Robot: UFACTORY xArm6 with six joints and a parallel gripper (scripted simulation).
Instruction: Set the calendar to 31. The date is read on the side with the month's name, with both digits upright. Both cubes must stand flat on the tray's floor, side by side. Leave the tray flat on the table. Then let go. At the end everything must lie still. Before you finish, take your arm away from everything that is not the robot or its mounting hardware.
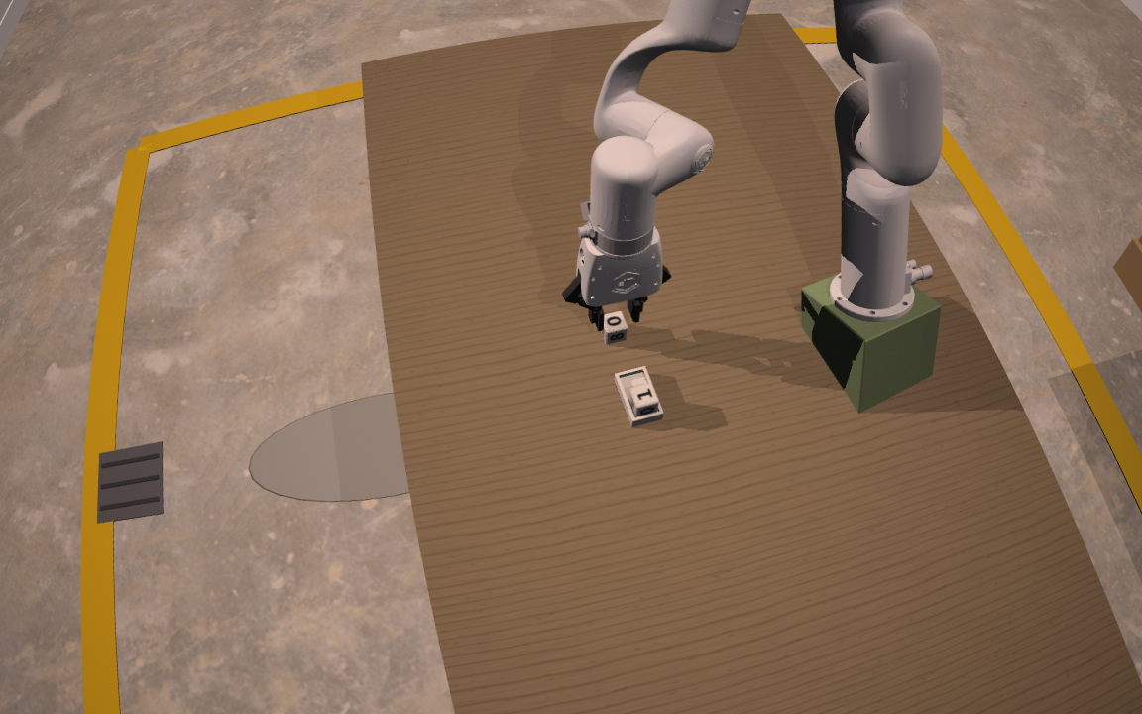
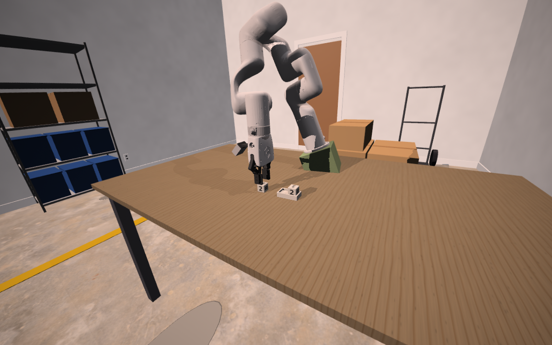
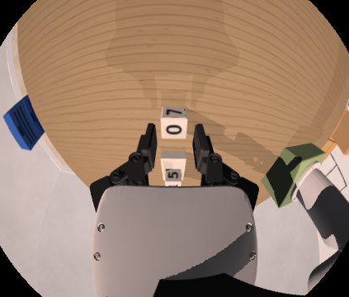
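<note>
Right now my hand is 12 cm to the right of the cube and 3 cm above it. From my hand the other things lie so: tray 11 cm to the left, 5 cm below.
</note>
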